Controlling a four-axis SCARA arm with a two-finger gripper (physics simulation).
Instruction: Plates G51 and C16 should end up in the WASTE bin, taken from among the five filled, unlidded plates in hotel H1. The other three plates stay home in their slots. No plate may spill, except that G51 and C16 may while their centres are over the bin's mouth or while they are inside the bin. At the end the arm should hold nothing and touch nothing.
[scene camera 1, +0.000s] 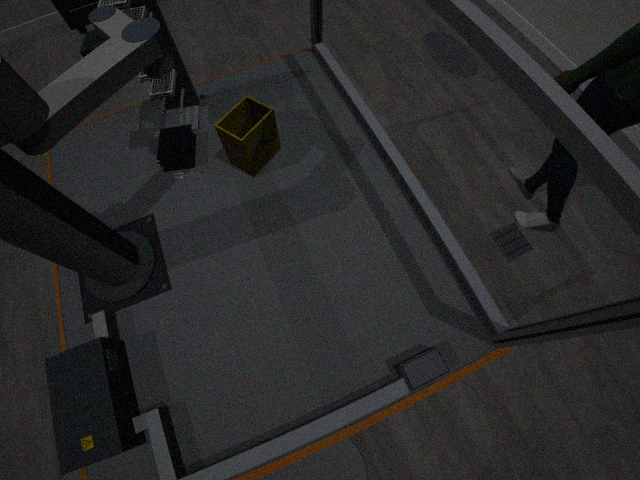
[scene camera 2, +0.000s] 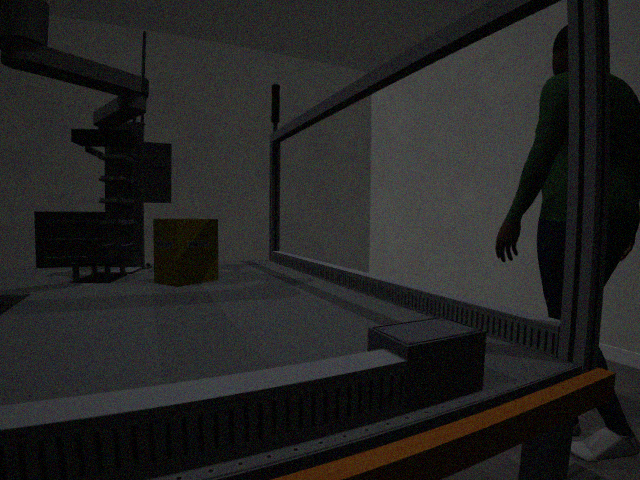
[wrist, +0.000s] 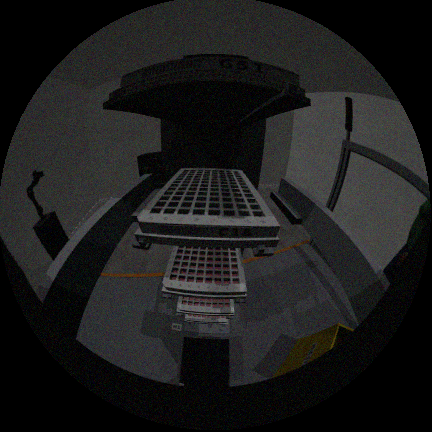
Labels:
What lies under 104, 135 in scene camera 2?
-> The gripper.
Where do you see the gripper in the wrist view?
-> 217, 182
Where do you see a hotel H1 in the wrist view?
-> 199, 144

